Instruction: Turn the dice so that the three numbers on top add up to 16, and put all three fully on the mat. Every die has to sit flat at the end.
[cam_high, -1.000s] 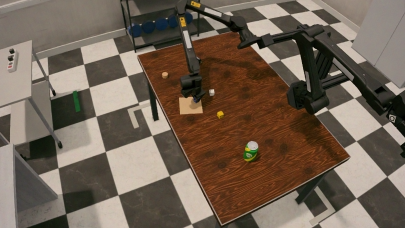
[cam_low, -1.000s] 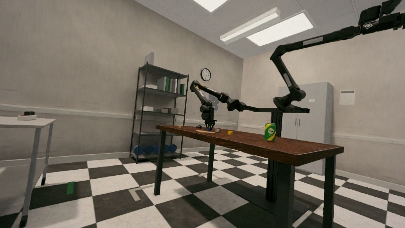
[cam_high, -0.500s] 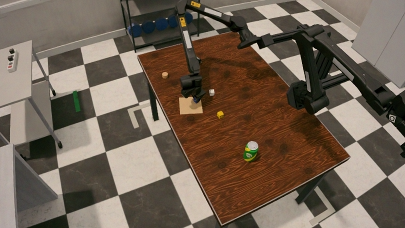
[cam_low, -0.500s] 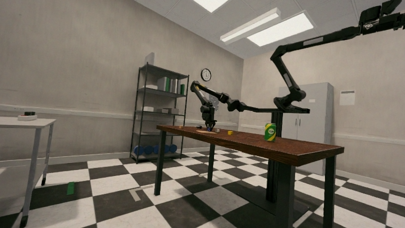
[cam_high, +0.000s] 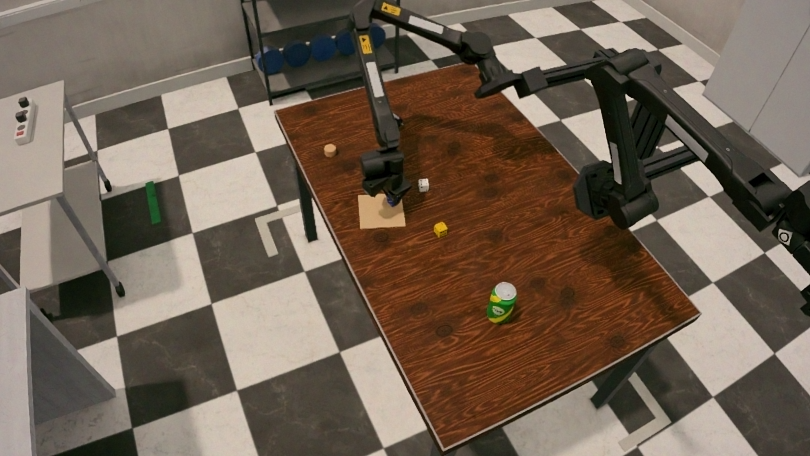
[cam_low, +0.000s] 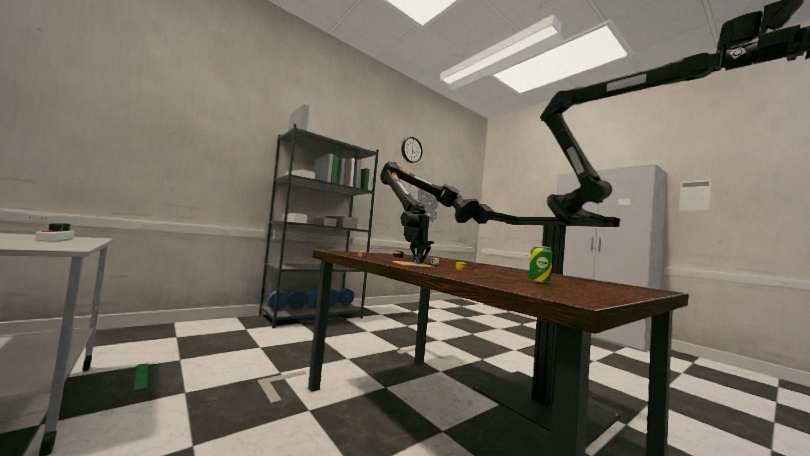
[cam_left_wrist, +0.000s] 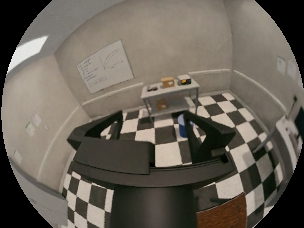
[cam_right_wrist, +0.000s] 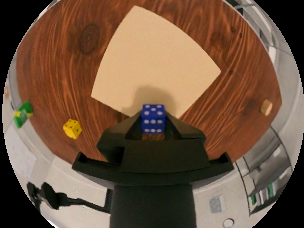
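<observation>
The blue die lies right at my right hand. Round my right hand: yellow die: 80 mm behind, 170 mm to the left; tan mat: 50 mm ahead, 10 mm to the left, 20 mm below; white die: 120 mm behind, 20 mm to the right.
</observation>
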